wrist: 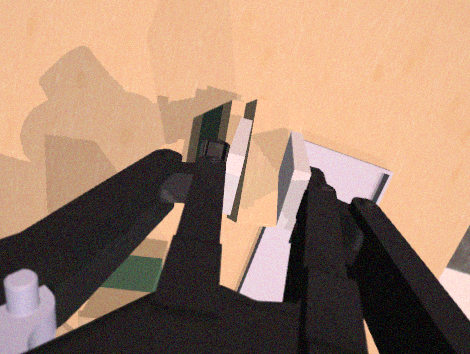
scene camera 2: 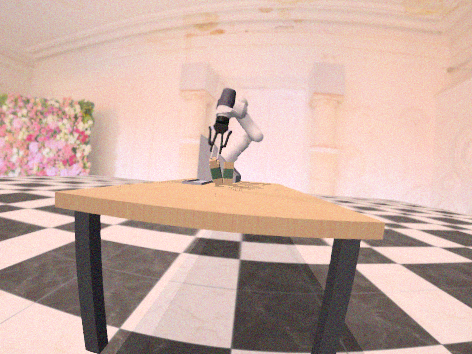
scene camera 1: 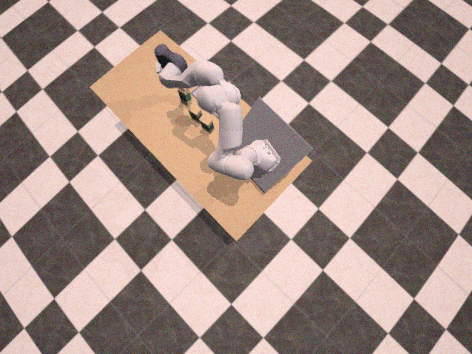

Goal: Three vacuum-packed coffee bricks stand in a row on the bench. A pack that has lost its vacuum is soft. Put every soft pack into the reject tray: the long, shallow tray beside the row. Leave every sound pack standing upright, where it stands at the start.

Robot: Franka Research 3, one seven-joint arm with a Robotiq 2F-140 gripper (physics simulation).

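Observation:
A tan coffee pack with a green band (scene camera 1: 185, 96) (scene camera 2: 215, 172) (wrist: 260, 197) is between the finger pads of my gripper (scene camera 2: 216, 154) (wrist: 265, 147). It looks narrow between them and leans in the scene camera 2 view. Whether its base touches the bench is unclear. A second pack (wrist: 211, 124) is close outside the left finger in the wrist view; a third pack (wrist: 132, 272) is at lower left, partly behind the finger. Two packs (scene camera 1: 195, 115) (scene camera 1: 207, 126) stand in scene camera 1. The shallow reject tray (wrist: 345, 165) (scene camera 2: 192, 182) is beside the held pack, partly hidden by the right finger.
The wooden bench (scene camera 1: 150, 135) (scene camera 2: 175, 200) carries the arm (scene camera 1: 230, 125). A dark grey panel (scene camera 1: 287, 130) (scene camera 2: 204, 157) is on the tray side, near the arm's base. The arm hides much of the tray area in scene camera 1.

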